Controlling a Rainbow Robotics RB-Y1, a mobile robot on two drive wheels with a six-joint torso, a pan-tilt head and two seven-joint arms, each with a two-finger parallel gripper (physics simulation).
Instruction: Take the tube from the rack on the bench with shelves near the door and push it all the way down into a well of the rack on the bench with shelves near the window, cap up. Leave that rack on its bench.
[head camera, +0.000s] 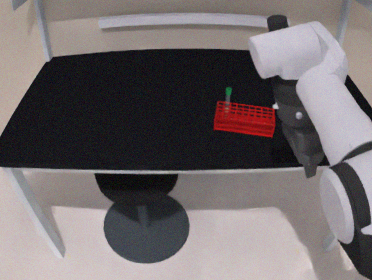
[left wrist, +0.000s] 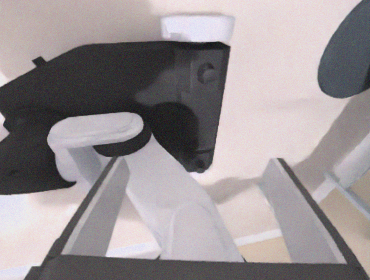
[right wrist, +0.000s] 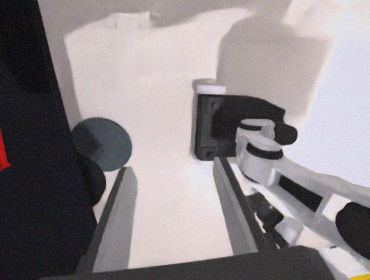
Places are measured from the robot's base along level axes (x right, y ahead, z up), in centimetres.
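Pixels of known places: left gripper, between the fingertips: (left wrist: 195, 165) (right wrist: 243, 189); right gripper, between the fingertips: (head camera: 304, 163) (right wrist: 174, 169).
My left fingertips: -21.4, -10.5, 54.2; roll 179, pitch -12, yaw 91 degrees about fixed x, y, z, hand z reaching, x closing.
For each thing: its top centre in the pictures, then the offset to it from my left fingertips, as dx, dy, dz. Level surfaces: height alone.
- clear tube with a green cap, centre of its top: (head camera: 228, 88) +37.5, +86.1, +34.1
- red rack, centre of its top: (head camera: 245, 112) +43.1, +81.6, +27.9
- black bench top, height of its surface: dz +22.2
A clear tube with a green cap (head camera: 228, 92) stands upright, cap up, in a well near the left end of the red rack (head camera: 244, 126), which sits on the black bench top (head camera: 125, 110). A small part of the red rack (right wrist: 3, 150) shows at the left edge of the right wrist view. My right gripper (head camera: 310, 172) (right wrist: 174, 169) is open and empty, to the right of the rack, at the bench's front edge. My left gripper (left wrist: 195, 165) is open and empty, over the floor beside the robot's base; it does not show in the head view. The other rack does not show.
A stool (head camera: 146, 227) stands under the bench's front edge, and its round base also shows in the right wrist view (right wrist: 105, 145). A white bar (head camera: 185, 20) runs behind the bench. Shelf posts (head camera: 43, 30) rise at the back corners. The robot's base (left wrist: 200, 110) (right wrist: 207, 127) stands on the floor.
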